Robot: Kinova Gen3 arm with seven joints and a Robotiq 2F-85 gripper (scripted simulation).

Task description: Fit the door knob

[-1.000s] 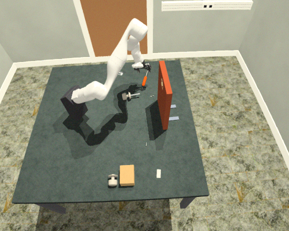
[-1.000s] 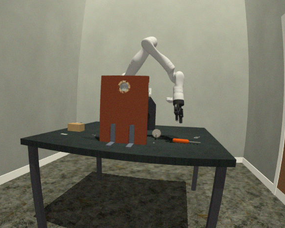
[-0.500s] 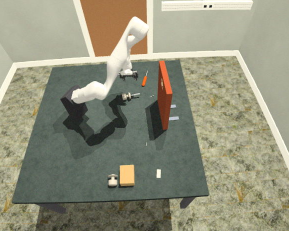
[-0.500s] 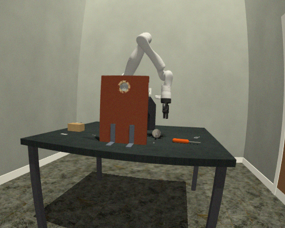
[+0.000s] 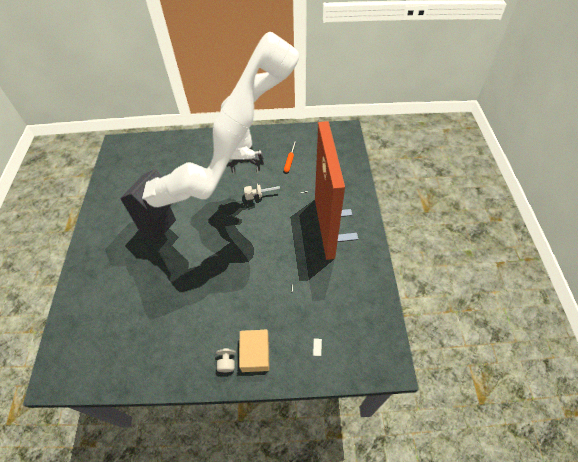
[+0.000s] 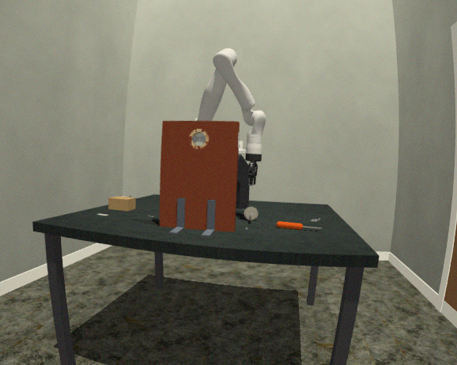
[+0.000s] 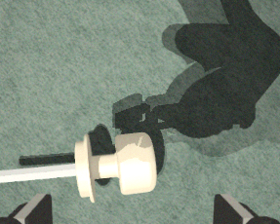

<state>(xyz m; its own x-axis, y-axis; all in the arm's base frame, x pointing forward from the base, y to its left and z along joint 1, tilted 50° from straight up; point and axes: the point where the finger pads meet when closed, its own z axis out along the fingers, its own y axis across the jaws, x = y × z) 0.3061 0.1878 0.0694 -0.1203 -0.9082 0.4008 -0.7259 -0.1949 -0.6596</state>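
My hand is 140 mm above the cream door knob and 40 mm short of it. Round my hand: small white plate 700 mm to the right, 170 mm below, 120 mm ahead; then tan block 670 mm to the right, 140 mm below, 80 mm behind.
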